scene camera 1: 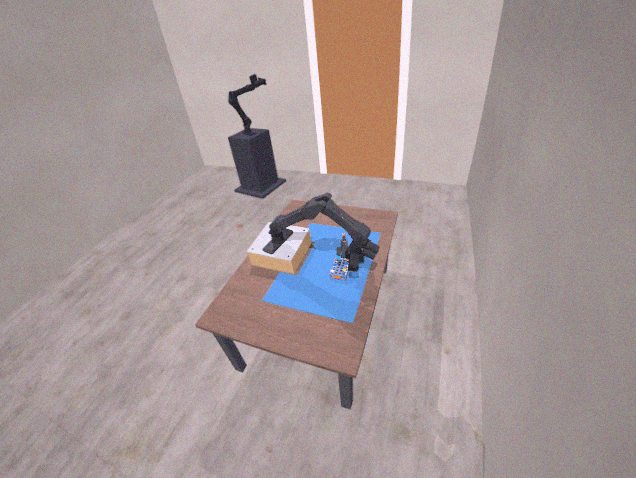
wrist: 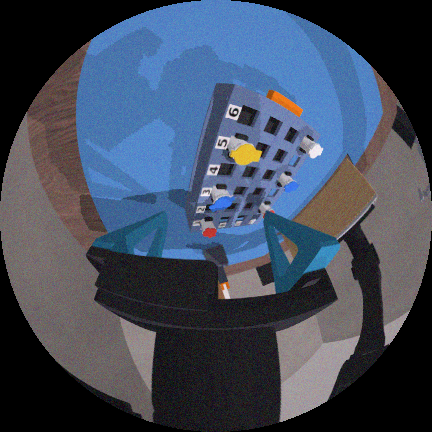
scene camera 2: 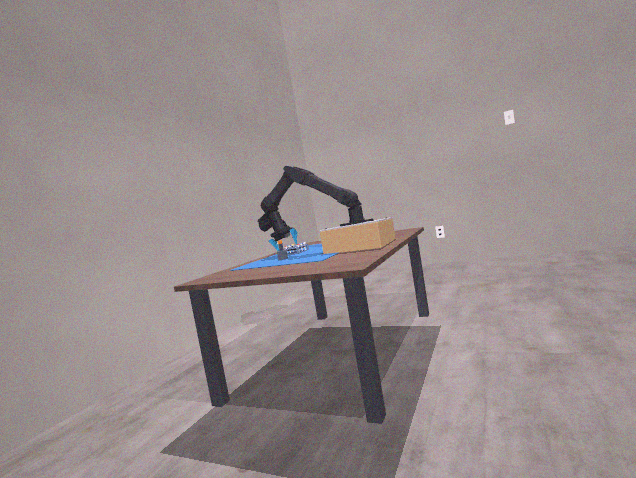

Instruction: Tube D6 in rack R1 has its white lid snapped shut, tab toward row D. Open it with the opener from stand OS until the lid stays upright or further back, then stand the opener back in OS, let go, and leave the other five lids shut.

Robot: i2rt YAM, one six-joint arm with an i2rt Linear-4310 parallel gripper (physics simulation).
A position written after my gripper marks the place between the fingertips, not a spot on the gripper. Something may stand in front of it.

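Note:
There is my gripper (wrist: 215, 215), and I can see a blue mat (wrist: 141, 102) too.

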